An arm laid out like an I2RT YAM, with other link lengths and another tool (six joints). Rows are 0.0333 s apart.
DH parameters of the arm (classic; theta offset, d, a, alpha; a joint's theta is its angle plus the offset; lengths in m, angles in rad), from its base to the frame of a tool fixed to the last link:
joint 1: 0 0.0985 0.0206 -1.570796
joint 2: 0 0 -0.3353 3.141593
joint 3: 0.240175 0 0.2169 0
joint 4: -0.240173 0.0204 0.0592 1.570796
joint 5: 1.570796 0.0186 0 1.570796
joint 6: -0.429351 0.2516 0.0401 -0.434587
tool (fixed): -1.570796 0.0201 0 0
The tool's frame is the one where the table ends.
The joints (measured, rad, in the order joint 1, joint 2, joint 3, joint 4, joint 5, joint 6), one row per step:
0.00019 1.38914 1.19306 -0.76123 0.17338 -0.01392
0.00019 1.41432 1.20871 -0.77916 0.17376 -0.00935
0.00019 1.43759 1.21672 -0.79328 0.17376 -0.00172
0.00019 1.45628 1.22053 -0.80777 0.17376 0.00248
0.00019 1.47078 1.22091 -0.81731 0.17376 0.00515
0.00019 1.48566 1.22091 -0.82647 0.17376 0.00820
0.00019 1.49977 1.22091 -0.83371 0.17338 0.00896
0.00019 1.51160 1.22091 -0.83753 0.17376 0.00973
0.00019 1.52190 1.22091 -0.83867 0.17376 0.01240
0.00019 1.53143 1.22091 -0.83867 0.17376 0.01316
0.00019 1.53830 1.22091 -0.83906 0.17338 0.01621
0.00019 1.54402 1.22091 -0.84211 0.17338 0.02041
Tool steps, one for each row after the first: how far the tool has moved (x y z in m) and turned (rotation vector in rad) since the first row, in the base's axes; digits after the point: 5 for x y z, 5 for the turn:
0.00088 -0.00014 -0.00544 0.00222 0.02667 -0.00393
0.00042 -0.00021 -0.01260 0.00631 0.05473 -0.01023
-0.00162 -0.00025 -0.01971 0.00839 0.08338 -0.01381
-0.00355 -0.00027 -0.02581 0.00962 0.10658 -0.01614
-0.00560 -0.00030 -0.03202 0.01098 0.13009 -0.01882
-0.00715 -0.00021 -0.03764 0.01149 0.15131 -0.01940
-0.00790 -0.00031 -0.04195 0.01139 0.16682 -0.02034
-0.00802 -0.00033 -0.04547 0.01259 0.17780 -0.02269
-0.00779 -0.00034 -0.04857 0.01285 0.18719 -0.02340
-0.00783 -0.00027 -0.05092 0.01458 0.19393 -0.02589
-0.00877 -0.00030 -0.05319 0.01648 0.20197 -0.02957

